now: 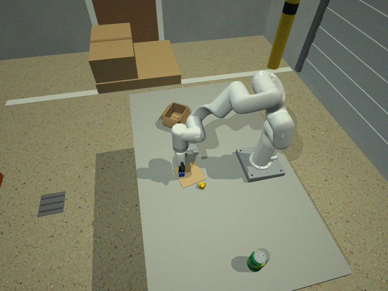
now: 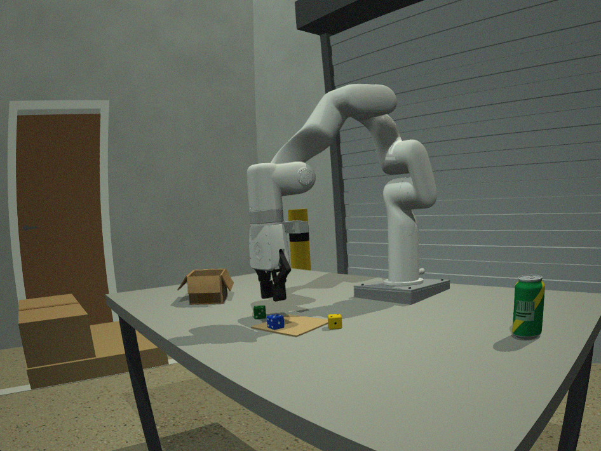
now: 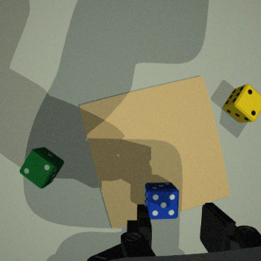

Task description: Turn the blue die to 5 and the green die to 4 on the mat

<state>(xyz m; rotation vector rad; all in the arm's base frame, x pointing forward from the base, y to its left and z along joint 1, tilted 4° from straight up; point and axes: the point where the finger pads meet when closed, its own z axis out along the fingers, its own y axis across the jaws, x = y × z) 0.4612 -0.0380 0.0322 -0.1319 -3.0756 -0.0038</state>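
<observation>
Now: hand 4 cm past the green die, 12 cm to the left of it and 8 cm above it. The rest, counted from my hand: yellow die 9 cm behind, 10 cm to the left, 8 cm below; cardboard mat 5 cm behind, 9 cm below; blue die 7 cm below.
</observation>
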